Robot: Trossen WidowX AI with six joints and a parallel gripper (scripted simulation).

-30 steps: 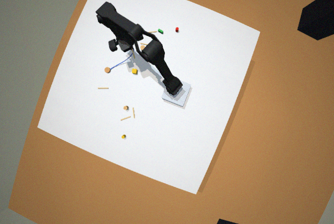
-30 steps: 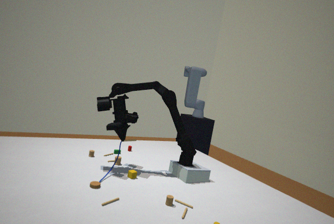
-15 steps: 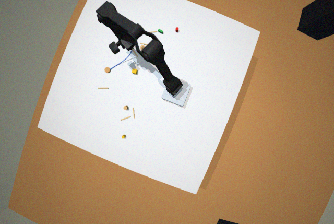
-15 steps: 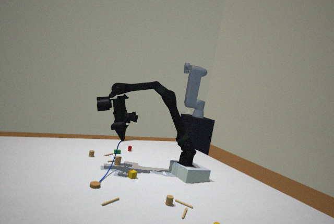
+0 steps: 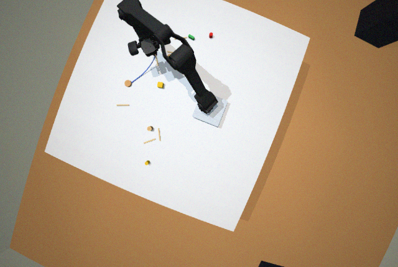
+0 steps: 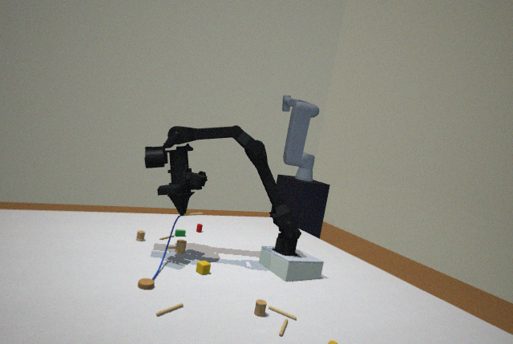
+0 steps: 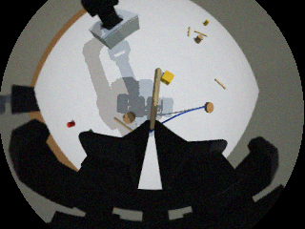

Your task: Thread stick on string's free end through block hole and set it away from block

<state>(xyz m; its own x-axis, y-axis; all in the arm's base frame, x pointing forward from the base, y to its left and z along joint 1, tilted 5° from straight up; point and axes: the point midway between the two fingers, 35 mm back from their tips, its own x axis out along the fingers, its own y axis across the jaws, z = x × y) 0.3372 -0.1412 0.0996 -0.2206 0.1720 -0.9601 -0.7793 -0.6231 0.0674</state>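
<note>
Right now the tan wooden block is 12 cm below my gripper tip, 5 cm to the right of it and 4 cm behind it. Also, from my gripper tip: yellow cube 12 cm to the left, 12 cm below, 4 cm behind; round wooden button 17 cm to the left, 15 cm ahead, 13 cm below; thin wooden stick 1 cm to the left, 1 cm behind, 1 cm above.
</note>
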